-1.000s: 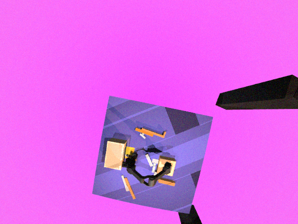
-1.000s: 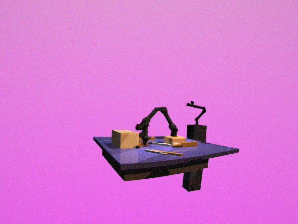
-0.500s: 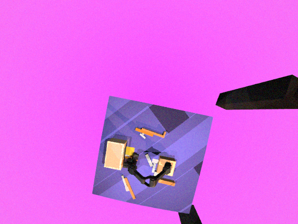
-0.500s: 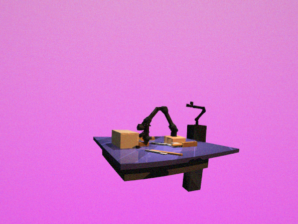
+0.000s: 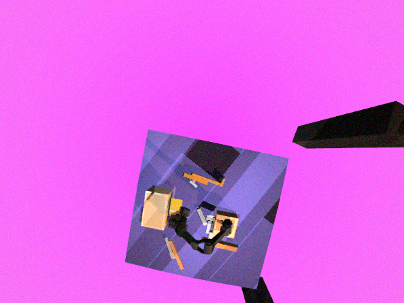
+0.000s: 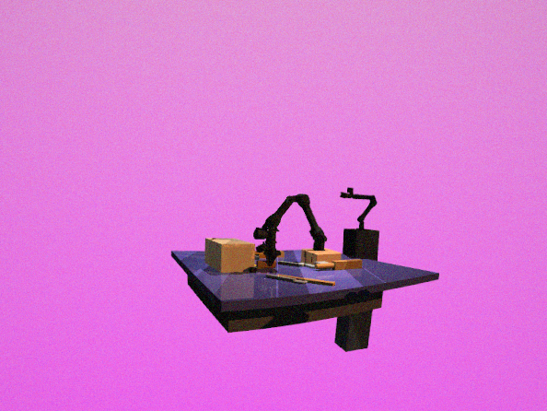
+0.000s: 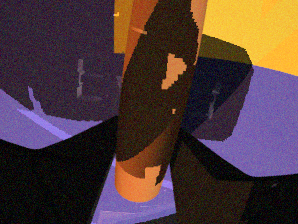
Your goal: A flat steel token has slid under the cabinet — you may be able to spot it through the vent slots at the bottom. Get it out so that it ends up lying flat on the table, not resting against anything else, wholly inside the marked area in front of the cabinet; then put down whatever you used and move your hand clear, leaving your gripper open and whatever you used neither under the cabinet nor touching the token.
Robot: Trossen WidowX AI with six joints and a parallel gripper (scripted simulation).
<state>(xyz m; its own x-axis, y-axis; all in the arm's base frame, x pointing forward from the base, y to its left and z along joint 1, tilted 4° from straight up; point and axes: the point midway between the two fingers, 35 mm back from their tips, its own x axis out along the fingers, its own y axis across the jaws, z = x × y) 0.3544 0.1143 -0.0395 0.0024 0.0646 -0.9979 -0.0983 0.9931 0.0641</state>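
The grey bar lies 150 mm behind my gripper tip and 50 mm to the right of it. From my gripper tip the other things lie so: small white piece (290 mm to the right, 40 mm ahead); then orange block (370 mm behind, 130 mm to the left, 20 mm above); then orange bar (350 mm to the right, 40 mm ahead, 10 mm above).
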